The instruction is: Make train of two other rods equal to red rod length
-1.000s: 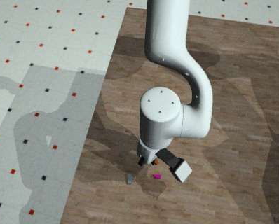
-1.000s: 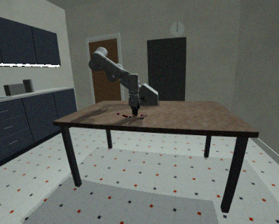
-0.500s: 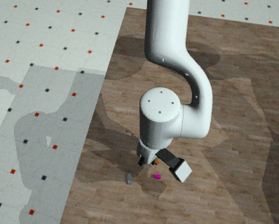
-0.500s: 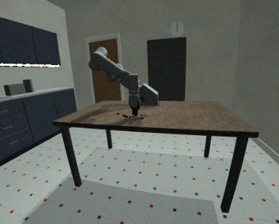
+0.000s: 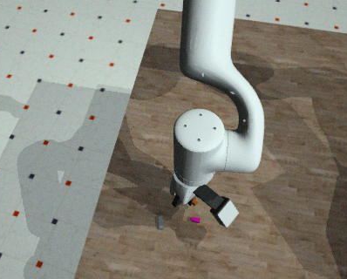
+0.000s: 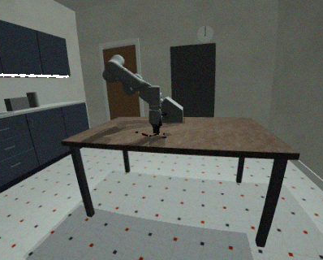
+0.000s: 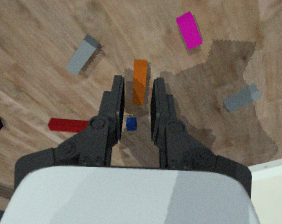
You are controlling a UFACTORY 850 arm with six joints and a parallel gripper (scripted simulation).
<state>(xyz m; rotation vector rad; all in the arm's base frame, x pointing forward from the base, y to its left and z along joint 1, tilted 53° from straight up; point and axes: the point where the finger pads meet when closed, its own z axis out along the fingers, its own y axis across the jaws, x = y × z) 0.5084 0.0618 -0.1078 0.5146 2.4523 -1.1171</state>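
Right now the orange rod is 30 mm below my hand. Also, from my hand: blue rod (40 mm ahead, 30 mm to the right, 30 mm below); then red rod (80 mm to the right, 30 mm below, 30 mm ahead); then grey rod (80 mm to the left, 60 mm ahead, 30 mm below).
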